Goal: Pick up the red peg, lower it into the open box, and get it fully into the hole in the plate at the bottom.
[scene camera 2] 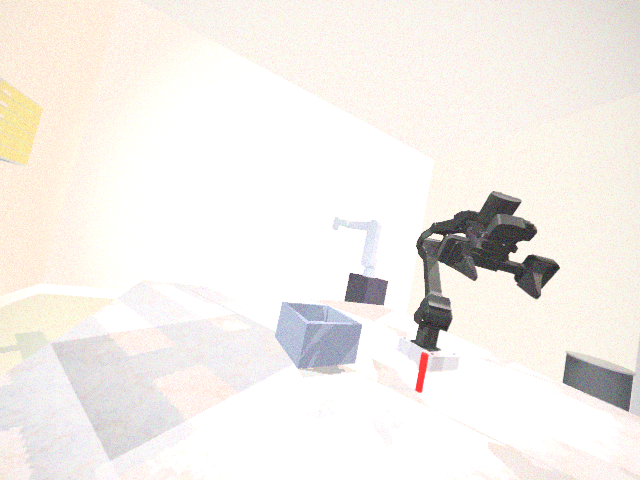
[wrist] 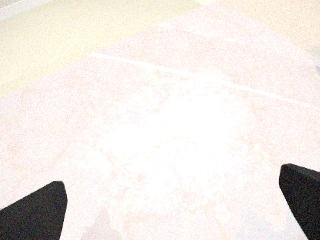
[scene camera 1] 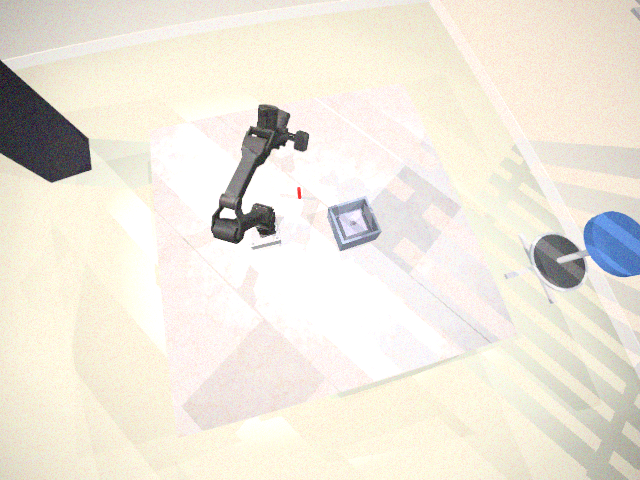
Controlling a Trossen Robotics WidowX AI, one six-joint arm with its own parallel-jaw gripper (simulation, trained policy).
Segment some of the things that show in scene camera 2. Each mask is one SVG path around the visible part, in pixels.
My gripper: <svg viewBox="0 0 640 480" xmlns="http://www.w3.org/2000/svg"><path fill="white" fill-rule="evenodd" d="M445 237L437 255L440 263L455 269L472 281L478 279L476 266L495 272L500 270L514 274L513 279L517 283L516 286L535 300L541 297L541 289L560 269L554 259L534 254L527 255L522 263L509 260L509 253L515 254L518 249L515 245L517 242L529 242L537 234L536 226L522 217L498 214L488 226L487 231L479 231L471 239L455 234L449 234Z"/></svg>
A grey-blue box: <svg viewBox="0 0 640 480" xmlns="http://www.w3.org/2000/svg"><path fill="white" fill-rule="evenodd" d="M282 302L275 338L297 369L355 364L363 324L330 305Z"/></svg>
